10 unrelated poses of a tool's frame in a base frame.
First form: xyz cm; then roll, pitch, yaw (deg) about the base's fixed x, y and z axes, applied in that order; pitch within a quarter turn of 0, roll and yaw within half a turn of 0.
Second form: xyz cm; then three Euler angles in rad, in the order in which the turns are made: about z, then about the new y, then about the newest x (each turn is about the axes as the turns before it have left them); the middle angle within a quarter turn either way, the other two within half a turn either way. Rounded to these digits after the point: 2 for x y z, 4 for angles.
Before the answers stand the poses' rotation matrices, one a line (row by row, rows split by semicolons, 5 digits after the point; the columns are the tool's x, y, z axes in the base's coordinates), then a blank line. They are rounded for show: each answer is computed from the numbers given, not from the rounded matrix.
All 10 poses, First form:
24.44 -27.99 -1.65 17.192 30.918 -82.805
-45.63 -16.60 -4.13 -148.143 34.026 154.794
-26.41 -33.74 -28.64 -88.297 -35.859 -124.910
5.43 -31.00 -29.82 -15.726 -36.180 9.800
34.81 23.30 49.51 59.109 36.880 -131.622
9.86 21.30 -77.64 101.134 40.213 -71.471
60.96 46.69 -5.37 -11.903 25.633 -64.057
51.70 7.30 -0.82 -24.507 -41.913 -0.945
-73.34 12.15 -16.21 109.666 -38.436 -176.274
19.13 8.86 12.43 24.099 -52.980 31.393
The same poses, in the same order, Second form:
0.10745 0.96682 -0.23177; -0.85115 -0.03102 -0.52401; -0.51381 0.25357 0.81957
-0.74987 0.62894 0.20525; 0.35296 0.64272 -0.67995; -0.55957 -0.43743 -0.70394
-0.46382 -0.31072 0.82965; -0.66462 -0.49718 -0.55776; 0.58579 -0.81010 0.02409
0.79539 -0.00617 -0.60607; 0.13739 0.97576 0.17036; 0.59032 -0.21877 0.77695
-0.53130 0.04172 -0.84616; -0.59796 -0.72600 0.33966; -0.60014 0.68643 0.41067
0.24268 0.01822 -0.96994; -0.72406 -0.66201 -0.19359; -0.64563 0.74928 -0.14746
0.39442 0.84086 0.37066; -0.81073 0.50831 -0.29041; -0.43261 -0.18596 0.88220
0.74406 0.29206 -0.60090; -0.01227 0.90522 0.42477; 0.66800 -0.30868 0.67712
-0.78165 0.56227 -0.26996; -0.05090 0.37387 0.92608; 0.62164 0.73761 -0.26361
0.51396 -0.75379 -0.40945; 0.31363 0.60939 -0.72820; 0.79843 0.24584 0.54962

24.44 -27.99 -1.65 -1.4452 0.5396 0.3001
-45.63 -16.60 -4.13 2.7017 0.5939 -2.5856
-26.41 -33.74 -28.64 -2.1801 -0.6259 -1.5411
5.43 -31.00 -29.82 0.1710 -0.6315 -0.2745
34.81 23.30 49.51 -2.2972 0.6437 1.0316
9.86 21.30 -77.64 -1.2474 0.7018 1.7651
60.96 46.69 -5.37 -1.1180 0.4474 -0.2077
51.70 7.30 -0.82 -0.0165 -0.7315 -0.4277
-73.34 12.15 -16.21 -3.0766 -0.6708 1.9140
19.13 8.86 12.43 0.5479 -0.9247 0.4206

